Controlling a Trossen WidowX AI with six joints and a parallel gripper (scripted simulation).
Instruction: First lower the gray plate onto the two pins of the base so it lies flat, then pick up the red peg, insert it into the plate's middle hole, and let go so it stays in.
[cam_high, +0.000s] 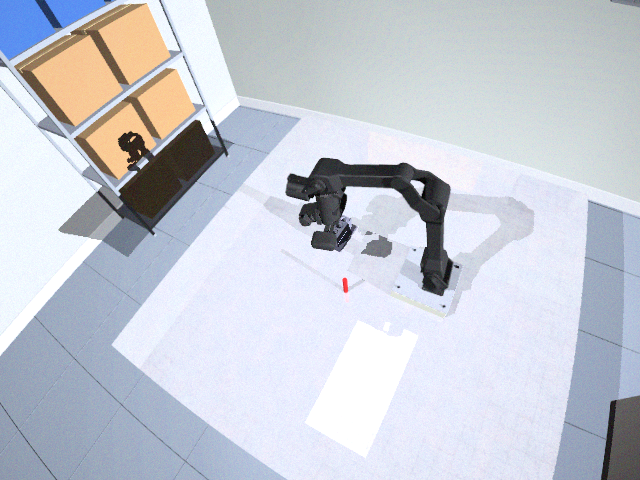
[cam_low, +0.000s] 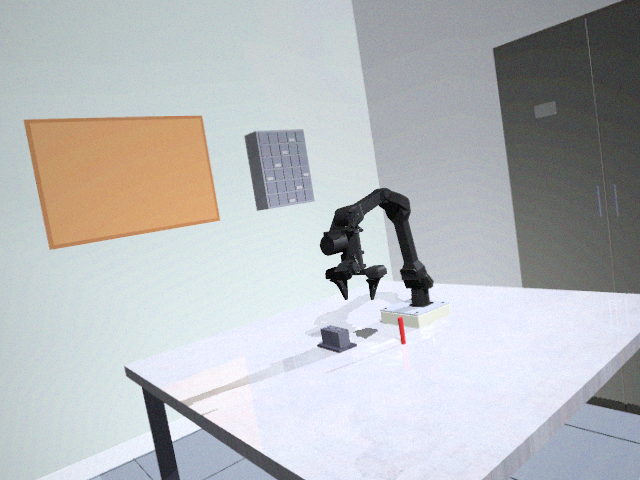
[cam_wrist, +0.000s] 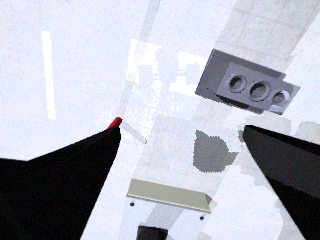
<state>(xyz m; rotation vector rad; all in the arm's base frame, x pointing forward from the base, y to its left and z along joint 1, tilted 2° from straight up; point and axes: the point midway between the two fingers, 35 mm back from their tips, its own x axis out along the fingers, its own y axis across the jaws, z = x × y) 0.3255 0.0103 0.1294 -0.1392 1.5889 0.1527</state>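
The red peg is 11 cm below my gripper tip, 9 cm to the left of it and 7 cm behind it. From my gripper tip the other things lie so: base (14 cm below, 10 cm to the right, 3 cm ahead); then gray plate (10 cm to the right, 10 cm below, 3 cm ahead).
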